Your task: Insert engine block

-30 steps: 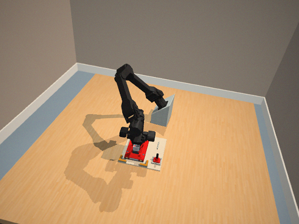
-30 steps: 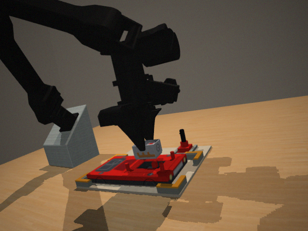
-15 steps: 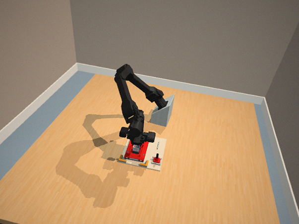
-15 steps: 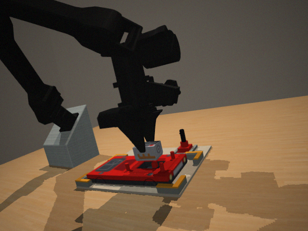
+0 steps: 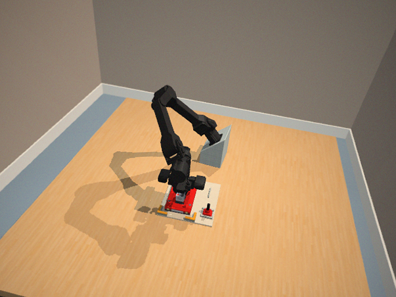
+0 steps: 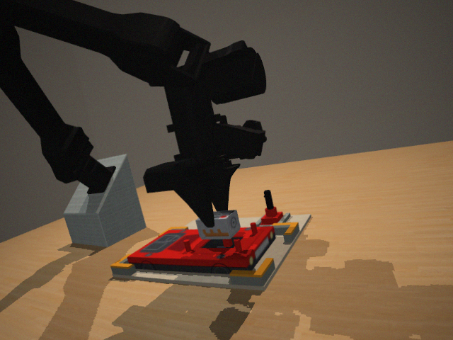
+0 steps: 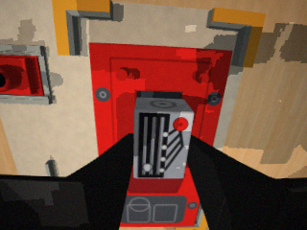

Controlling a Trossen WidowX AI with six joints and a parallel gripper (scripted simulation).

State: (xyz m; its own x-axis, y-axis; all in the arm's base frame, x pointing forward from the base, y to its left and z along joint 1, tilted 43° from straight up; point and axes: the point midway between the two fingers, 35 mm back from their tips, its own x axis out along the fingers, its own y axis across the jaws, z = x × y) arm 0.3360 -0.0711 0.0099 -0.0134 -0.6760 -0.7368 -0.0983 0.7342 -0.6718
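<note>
My gripper tip is now 3 cm past the pale base plate, 2 cm to the right of it and 4 cm above it. The rest, counted from my gripper tip: grey engine block 1 cm below.
</note>
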